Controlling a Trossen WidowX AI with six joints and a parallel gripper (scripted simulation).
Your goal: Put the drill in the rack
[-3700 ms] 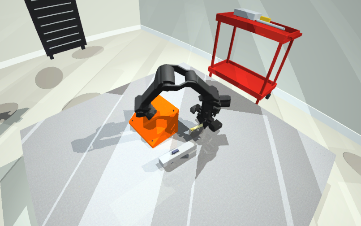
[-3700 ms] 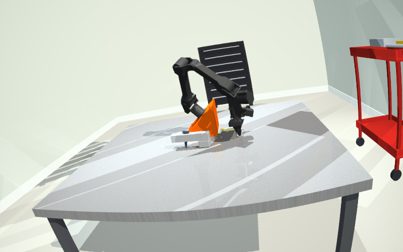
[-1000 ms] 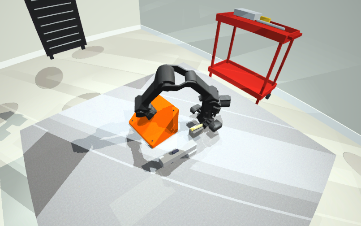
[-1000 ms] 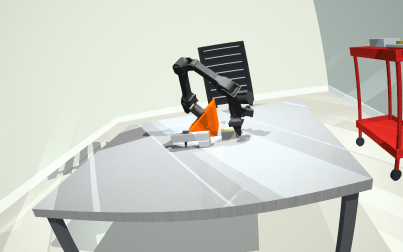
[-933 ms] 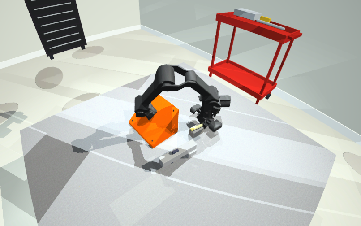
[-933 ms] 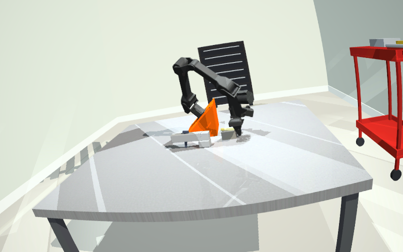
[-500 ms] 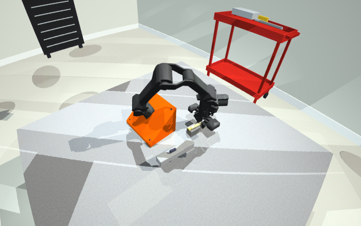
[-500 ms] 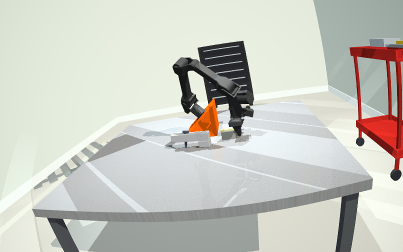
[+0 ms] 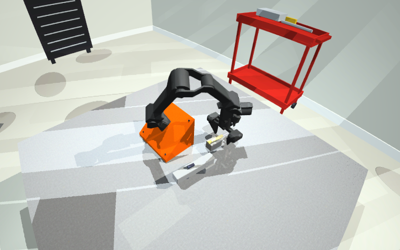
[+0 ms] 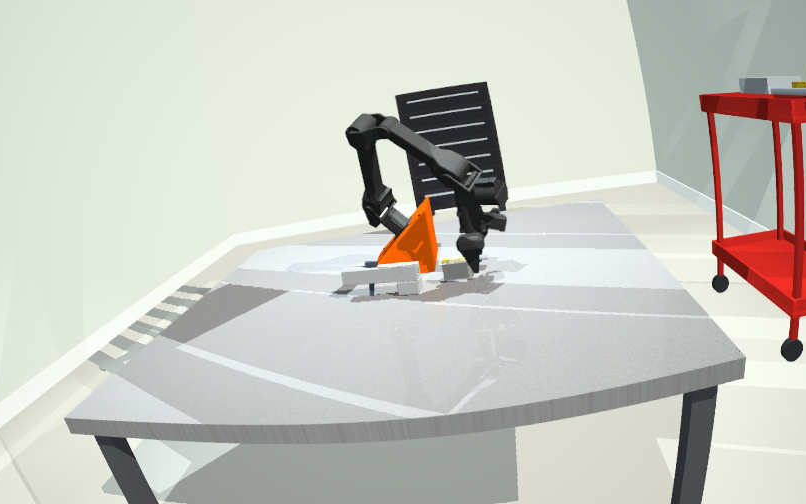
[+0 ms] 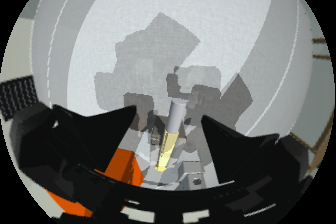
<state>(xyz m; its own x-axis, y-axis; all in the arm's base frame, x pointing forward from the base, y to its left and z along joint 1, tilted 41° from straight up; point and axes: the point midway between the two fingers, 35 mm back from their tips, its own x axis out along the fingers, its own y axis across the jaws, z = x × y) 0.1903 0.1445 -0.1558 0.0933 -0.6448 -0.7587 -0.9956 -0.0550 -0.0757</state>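
Now: gripper tip 4 cm to the left of the drill and 3 cm below it. From my gripper tip the other things lie so: blue key: 24 cm to the right, 7 cm ahead, 4 cm above; grey rack: 5 cm to the right; housing block: 22 cm to the right, 7 cm ahead, 3 cm above.
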